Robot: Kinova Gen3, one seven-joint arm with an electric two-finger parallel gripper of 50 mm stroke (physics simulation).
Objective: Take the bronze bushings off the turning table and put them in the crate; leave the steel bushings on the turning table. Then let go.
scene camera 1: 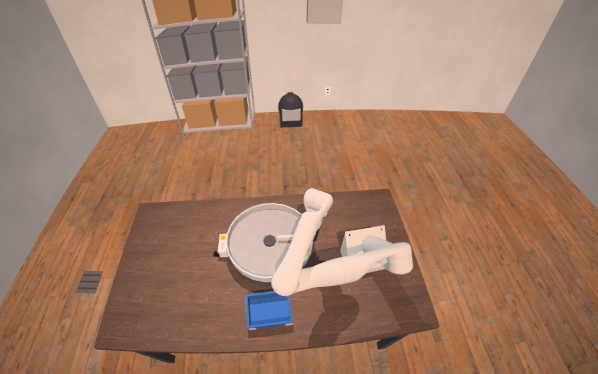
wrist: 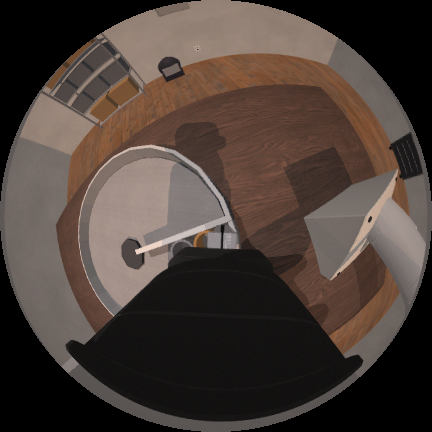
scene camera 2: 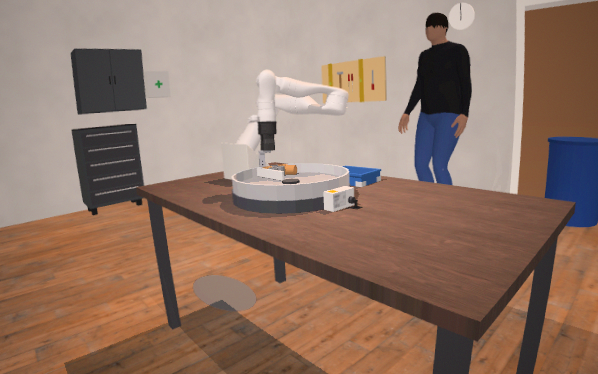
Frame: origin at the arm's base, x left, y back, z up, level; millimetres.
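Seen in the pictures: gripper, fingertip midpoint: (wrist: 221,233) (scene camera 2: 262,166); arm's base at its link origin: (scene camera 1: 370,245) (wrist: 378,219) (scene camera 2: 242,153).
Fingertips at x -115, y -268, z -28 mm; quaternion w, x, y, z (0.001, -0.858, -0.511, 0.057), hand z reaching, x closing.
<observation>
Offsets run from my fingertips to a thing's top centre. "spot": to the spot under its first point.
The turning table (scene camera 1: 250,225) (scene camera 2: 280,190) (wrist: 125,200) is a round grey pan. A bronze bushing {dx +84, dy -80, dz +0 mm} (scene camera 2: 290,169) lies in it in scene view 2, with more bronze and grey parts beside it, partly hidden by the wall bar. In the wrist view, a bronze bushing {dx +5, dy -25, dz +0 mm} (wrist: 198,238) and a steel bushing {dx +1, dy -63, dz +0 mm} (wrist: 179,245) show partly, close to my gripper. My gripper (scene camera 2: 262,164) (wrist: 221,233) is shut and empty, low over the bushings near the pan's edge; the arm hides it in scene view 1. The blue crate {dx +298, dy -237, dz -41 mm} (scene camera 1: 269,309) (scene camera 2: 364,176) stands beside the pan; no bushings show in it.
A straight white bar {spot: dx -23, dy -112, dz -16 mm} (scene camera 1: 285,238) (scene camera 2: 270,173) (wrist: 180,235) runs from the dark hub {dx -34, dy -190, dz -30 mm} (scene camera 1: 269,241) (scene camera 2: 290,181) (wrist: 132,253) to the pan's rim. A white control box {spot: dx -41, dy -419, dz -34 mm} (scene camera 1: 223,245) (scene camera 2: 339,198) sits outside the pan. The arm's pale base block (scene camera 1: 352,242) (wrist: 335,220) stands on the table.
</observation>
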